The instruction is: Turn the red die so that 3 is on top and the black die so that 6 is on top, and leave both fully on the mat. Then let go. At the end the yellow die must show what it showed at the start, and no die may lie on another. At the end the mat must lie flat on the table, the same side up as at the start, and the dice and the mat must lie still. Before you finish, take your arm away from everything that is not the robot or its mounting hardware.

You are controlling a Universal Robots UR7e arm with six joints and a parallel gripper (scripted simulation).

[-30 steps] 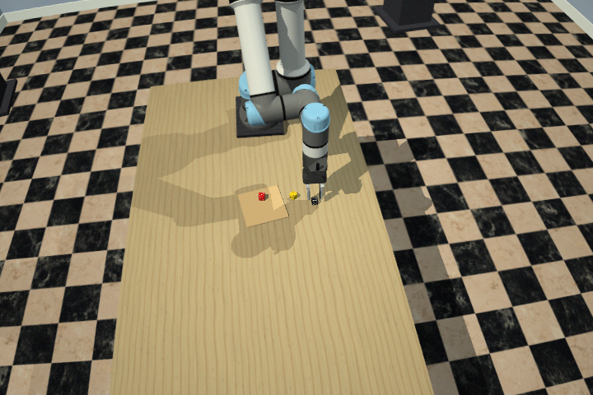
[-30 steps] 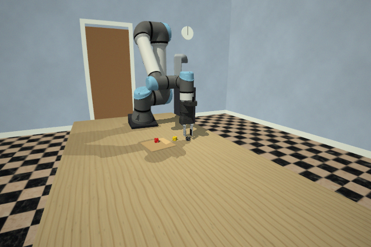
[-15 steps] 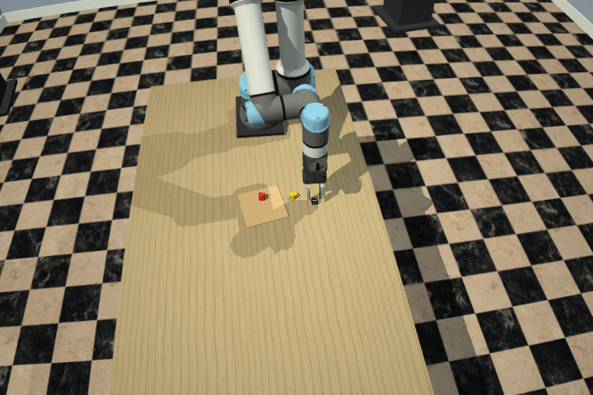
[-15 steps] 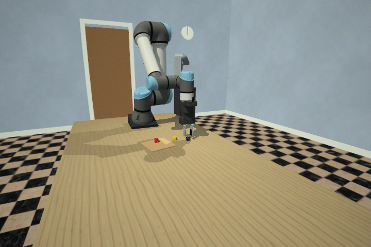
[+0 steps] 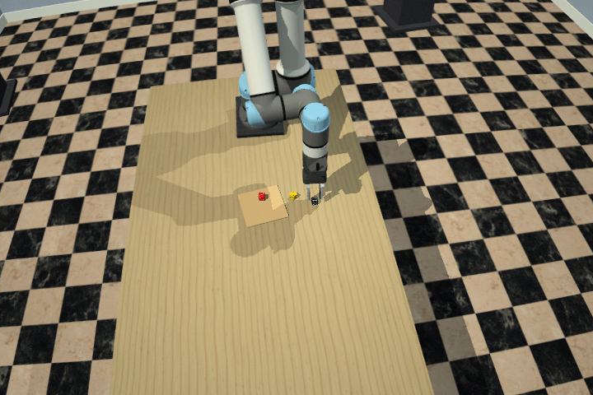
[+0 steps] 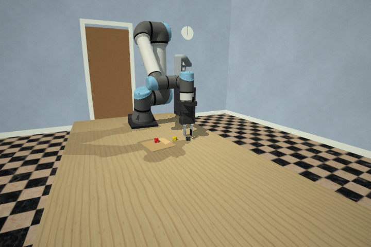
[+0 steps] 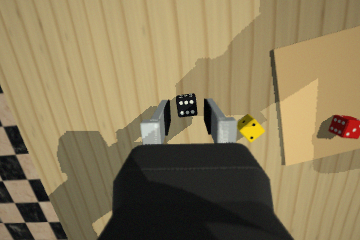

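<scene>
The black die is 40 mm below my hand. From my hand the other things lie so: red die 160 mm to the right, 70 mm behind, 30 mm below; then yellow die 60 mm to the right, 40 mm below, 40 mm behind; then tan mat 170 mm to the right, 40 mm below, 40 mm behind.
</scene>
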